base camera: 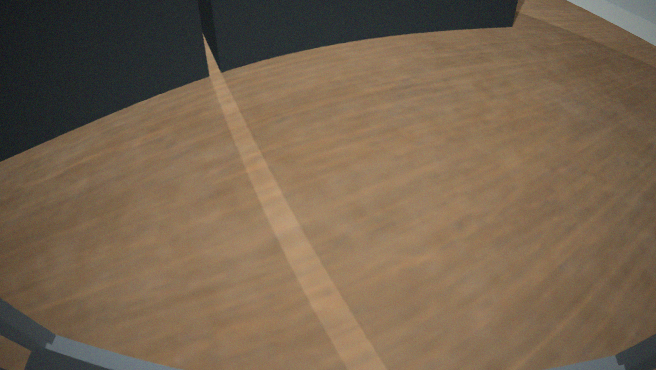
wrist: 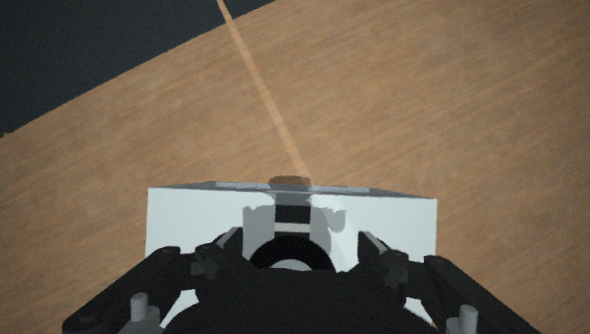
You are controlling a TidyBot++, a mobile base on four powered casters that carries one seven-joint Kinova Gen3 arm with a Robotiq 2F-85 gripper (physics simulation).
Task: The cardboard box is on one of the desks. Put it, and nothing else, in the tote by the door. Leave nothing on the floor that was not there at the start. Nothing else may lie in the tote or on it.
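Observation:
My gripper is open, with its two black fingers standing wide apart over the white top of the robot's own base in the wrist view. No object shows between the fingers. The cardboard box, the desk tops and the tote do not show in either view.
Large dark upright panels stand on the wooden floor at the upper left, with a narrow gap between two of them in the base camera view. A pale strip of light crosses the floor. A light wall base shows at the upper right.

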